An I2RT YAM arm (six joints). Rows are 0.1 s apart.
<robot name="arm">
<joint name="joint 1" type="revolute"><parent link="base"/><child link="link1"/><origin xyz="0 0 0.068" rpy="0 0 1.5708"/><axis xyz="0 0 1"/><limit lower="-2.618" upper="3.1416"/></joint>
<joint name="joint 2" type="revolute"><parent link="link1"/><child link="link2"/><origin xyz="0.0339 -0.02 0.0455" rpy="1.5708 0 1.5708"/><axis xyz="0 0 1"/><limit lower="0" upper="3.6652"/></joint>
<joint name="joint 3" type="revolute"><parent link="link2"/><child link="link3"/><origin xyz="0.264 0 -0.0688" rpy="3.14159 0 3.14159"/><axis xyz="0 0 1"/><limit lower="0" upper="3.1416"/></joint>
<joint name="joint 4" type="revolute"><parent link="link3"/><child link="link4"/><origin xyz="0.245 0.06 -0.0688" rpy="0 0 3.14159"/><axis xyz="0 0 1"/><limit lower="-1.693" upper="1.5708"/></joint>
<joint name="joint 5" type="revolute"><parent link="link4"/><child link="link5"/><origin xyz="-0.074 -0.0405 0.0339" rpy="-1.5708 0 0"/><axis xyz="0 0 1"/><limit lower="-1.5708" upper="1.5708"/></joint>
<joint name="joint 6" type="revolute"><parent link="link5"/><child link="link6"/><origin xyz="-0.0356 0 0.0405" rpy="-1.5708 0 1.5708"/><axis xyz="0 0 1"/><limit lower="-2.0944" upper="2.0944"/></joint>
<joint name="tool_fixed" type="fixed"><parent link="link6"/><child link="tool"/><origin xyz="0 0 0" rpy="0 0 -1.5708"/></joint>
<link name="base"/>
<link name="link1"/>
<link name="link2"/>
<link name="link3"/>
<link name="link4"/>
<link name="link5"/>
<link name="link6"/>
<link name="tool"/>
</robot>
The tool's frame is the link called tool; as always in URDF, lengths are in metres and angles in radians.
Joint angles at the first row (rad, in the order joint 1, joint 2, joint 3, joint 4, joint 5, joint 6):
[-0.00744, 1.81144, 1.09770, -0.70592, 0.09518, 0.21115]
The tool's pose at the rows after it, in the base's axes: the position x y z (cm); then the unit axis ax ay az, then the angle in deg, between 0 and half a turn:
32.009 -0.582 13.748 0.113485 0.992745 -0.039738 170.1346
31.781 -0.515 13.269 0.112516 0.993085 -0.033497 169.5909
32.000 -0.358 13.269 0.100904 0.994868 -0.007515 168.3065
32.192 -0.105 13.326 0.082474 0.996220 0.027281 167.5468
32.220 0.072 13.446 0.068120 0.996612 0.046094 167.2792
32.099 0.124 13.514 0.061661 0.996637 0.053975 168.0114
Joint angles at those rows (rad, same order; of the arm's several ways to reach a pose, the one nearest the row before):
[-0.00745, 1.81144, 1.05536, -0.65137, 0.09670, 0.21228]
[-0.00668, 1.80952, 1.03018, -0.61743, 0.08526, 0.21153]
[-0.00744, 1.80762, 1.02559, -0.58690, 0.03376, 0.19131]
[-0.00743, 1.80688, 1.02523, -0.56820, -0.03757, 0.16195]
[-0.00630, 1.80342, 1.02519, -0.56476, -0.07725, 0.13904]
[-0.00669, 1.80190, 1.02749, -0.58078, -0.09518, 0.12721]

